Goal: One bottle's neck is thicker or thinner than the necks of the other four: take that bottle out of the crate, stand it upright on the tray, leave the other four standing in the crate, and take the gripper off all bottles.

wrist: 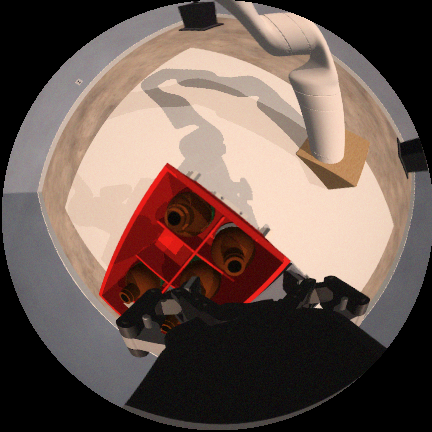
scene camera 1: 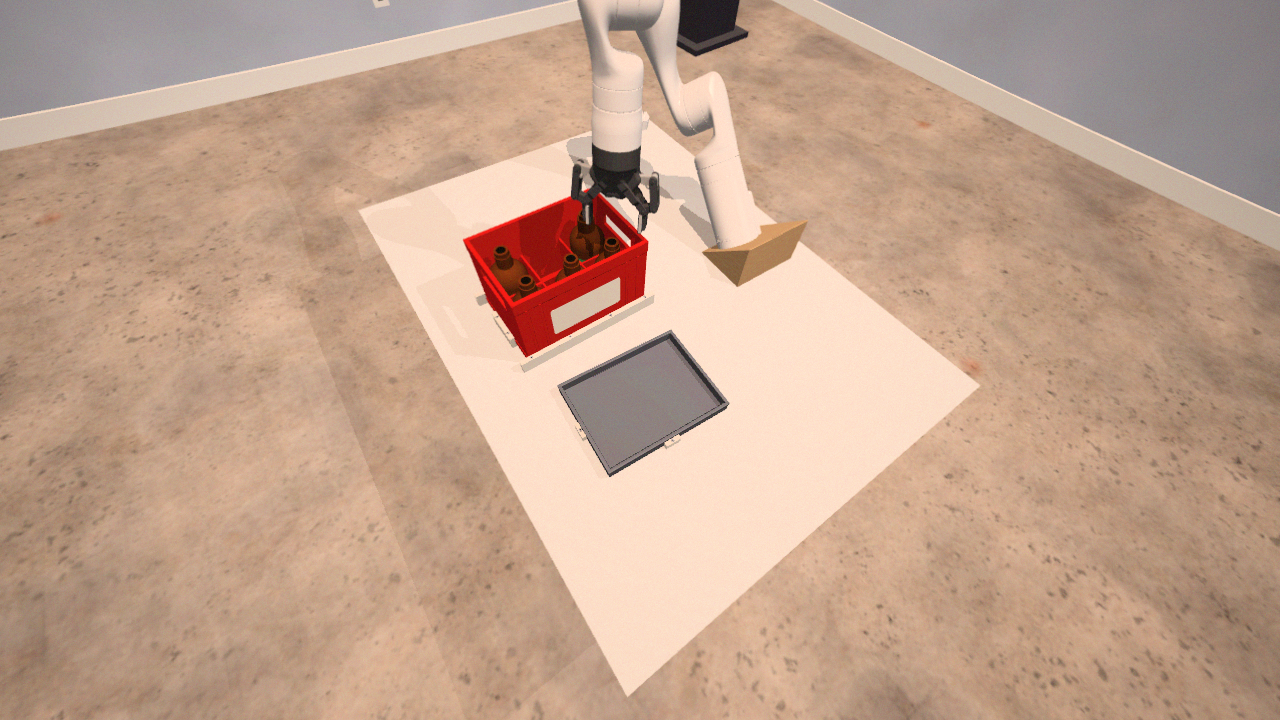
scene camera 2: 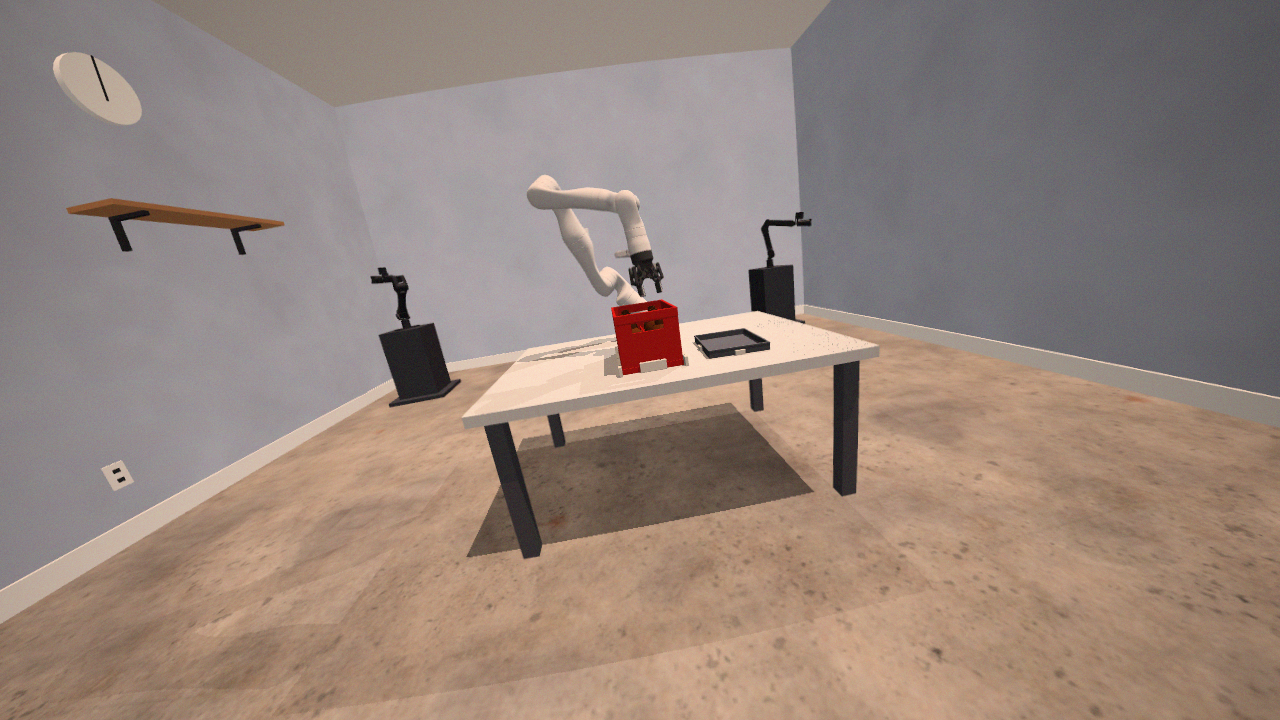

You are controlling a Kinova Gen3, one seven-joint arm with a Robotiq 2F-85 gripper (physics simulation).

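Seen in the pictures: gripper, between the fingertips: [wrist: 242, 283] [scene camera 1: 614, 227] [scene camera 2: 651, 294]; arm's base, origin of its link: [wrist: 326, 148] [scene camera 1: 737, 241].
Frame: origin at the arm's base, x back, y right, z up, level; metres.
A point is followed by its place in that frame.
Observation:
The red crate [scene camera 1: 631, 279] @[x -0.294, y 0.021, z 0.050 m] [scene camera 2: 651, 351] @[x -0.526, y 0.126, z 0.012 m] [wrist: 149, 215] @[x -0.326, y 0.201, z 0.092 m] holds five brown bottles, standing in its compartments. In scene camera 1 they are a back left bottle [scene camera 1: 503, 271] @[x -0.489, y 0.157, z 0.081 m], a front left bottle [scene camera 1: 526, 284] @[x -0.484, y 0.072, z 0.118 m], a front middle bottle [scene camera 1: 571, 262] @[x -0.394, y 0.069, z 0.118 m], a front right bottle [scene camera 1: 611, 246] @[x -0.313, y 0.059, z 0.117 m] and a back right bottle [scene camera 1: 586, 243] @[x -0.317, y 0.136, z 0.069 m]. I cannot tell which neck differs. My gripper [scene camera 1: 614, 217] @[x -0.303, y 0.060, z 0.156 m] [scene camera 2: 650, 288] @[x -0.303, y 0.060, z 0.156 m] [wrist: 242, 283] @[x -0.303, y 0.060, z 0.156 m] is open and empty, over the crate's right end; one finger hides part of the back right bottle's neck. The grey tray [scene camera 1: 644, 402] @[x -0.412, y -0.169, z -0.040 m] [scene camera 2: 732, 340] @[x -0.372, y -0.191, z -0.040 m] is empty.
Low white strips [scene camera 1: 586, 334] @[x -0.411, y 0.016, z -0.029 m] lie along the crate's base. The tray has a low raised rim and stands beside the crate's labelled side. A wooden wedge-shaped block [scene camera 1: 765, 253] @[x -0.006, y -0.079, z 0.027 m] [wrist: 350, 160] @[x -0.002, y -0.051, z 0.044 m] is at the arm's base, right of the crate in scene camera 1.

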